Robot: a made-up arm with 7 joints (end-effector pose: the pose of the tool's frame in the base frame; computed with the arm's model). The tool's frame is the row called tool.
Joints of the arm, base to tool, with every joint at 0 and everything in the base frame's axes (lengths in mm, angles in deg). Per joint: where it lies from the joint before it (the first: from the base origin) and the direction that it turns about. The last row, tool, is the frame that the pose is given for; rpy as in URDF.
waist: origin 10 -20 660 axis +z
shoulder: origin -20 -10 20 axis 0 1 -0.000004
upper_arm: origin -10 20 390 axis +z
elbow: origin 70 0 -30 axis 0 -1 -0.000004
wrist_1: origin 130 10 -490 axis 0 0.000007 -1
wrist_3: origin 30 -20 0 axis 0 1 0.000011
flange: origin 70 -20 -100 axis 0 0.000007 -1
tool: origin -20 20 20 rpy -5.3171 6.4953 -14.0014
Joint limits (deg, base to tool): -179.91..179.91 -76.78..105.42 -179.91..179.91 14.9..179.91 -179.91..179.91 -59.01..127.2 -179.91..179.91
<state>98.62 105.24 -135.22 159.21 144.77 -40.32 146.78</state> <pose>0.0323 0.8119 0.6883 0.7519 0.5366 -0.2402 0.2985</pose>
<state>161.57 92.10 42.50 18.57 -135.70 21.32 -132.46</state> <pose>0.0758 -0.4056 0.4846 -0.5230 -0.1206 0.5714 0.6209</pose>
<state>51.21 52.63 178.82 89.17 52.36 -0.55 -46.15</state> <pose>-0.0781 0.0226 1.4963 -0.7555 -0.5261 -0.3842 0.0698</pose>
Working (the frame after each row of the table, in the pose's form):
after waist: 0.0100 -0.0200 0.6600 0.0000 0.0000 0.4322 0.9018
after shoulder: 0.0053 -0.0419 0.6800 -0.1916 0.3998 0.3874 0.8083
after upper_arm: 0.1800 0.2075 0.9247 -0.3978 -0.1957 -0.8123 0.3790
after elbow: 0.1374 0.1567 0.9621 -0.8535 -0.4054 -0.2993 0.1326
after wrist_1: 0.0114 0.0002 1.4276 0.5871 0.7404 0.3271 0.0131
after wrist_3: -0.0151 0.0246 1.4286 0.5886 0.7403 0.3243 0.0166
after flange: -0.0944 0.0384 1.5225 -0.8317 -0.4504 -0.3048 0.1118

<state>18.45 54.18 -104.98 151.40 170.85 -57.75 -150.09</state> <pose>0.6520 -0.1251 1.1561 -0.6124 -0.5083 -0.3780 0.4729</pose>
Working (the frame after each row of the table, in the pose's form):
after waist: 0.0100 -0.0200 0.6600 0.0000 0.0000 0.1603 0.9871
after shoulder: -0.0058 -0.0358 0.6800 -0.0730 0.4495 0.1427 0.8788
after upper_arm: 0.2823 0.0814 0.9164 -0.4010 0.2158 -0.6102 0.6483
after elbow: 0.2706 0.0062 0.9135 -0.6903 -0.5749 0.2379 0.3692
after wrist_1: 0.6751 0.0158 1.2191 0.5180 -0.7340 -0.3491 0.2666
after wrist_3: 0.6769 -0.0170 1.2042 -0.2850 0.7715 0.5558 0.1210
after flange: 0.6448 -0.1354 1.1884 -0.6718 -0.4745 -0.2604 0.5058

